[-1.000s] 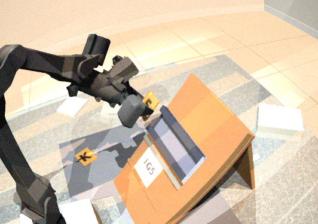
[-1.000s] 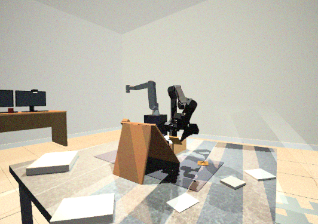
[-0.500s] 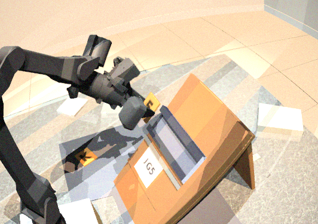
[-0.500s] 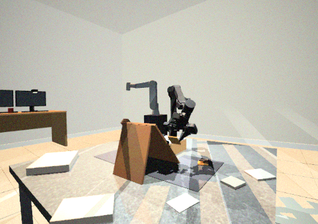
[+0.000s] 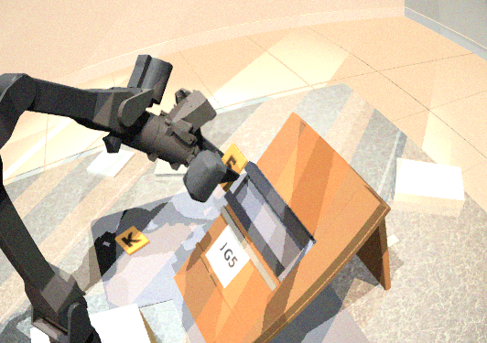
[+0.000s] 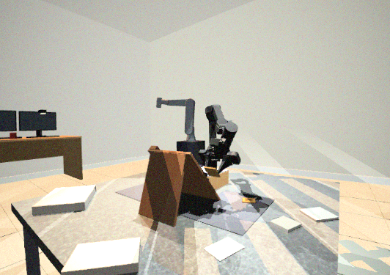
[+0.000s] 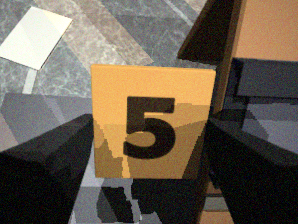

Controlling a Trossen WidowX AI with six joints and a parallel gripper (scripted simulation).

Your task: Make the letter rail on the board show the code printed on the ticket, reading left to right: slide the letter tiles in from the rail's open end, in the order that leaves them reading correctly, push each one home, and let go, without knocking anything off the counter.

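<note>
My gripper tip is 60 mm past the white ticket, 110 mm to the left of it and 70 mm above it. Round my gripper tip: 5 tile right at my gripper tip; dark mat 140 mm behind, 220 mm to the right, 170 mm below; white block 430 mm ahead, 90 mm to the right, 160 mm below.
</note>
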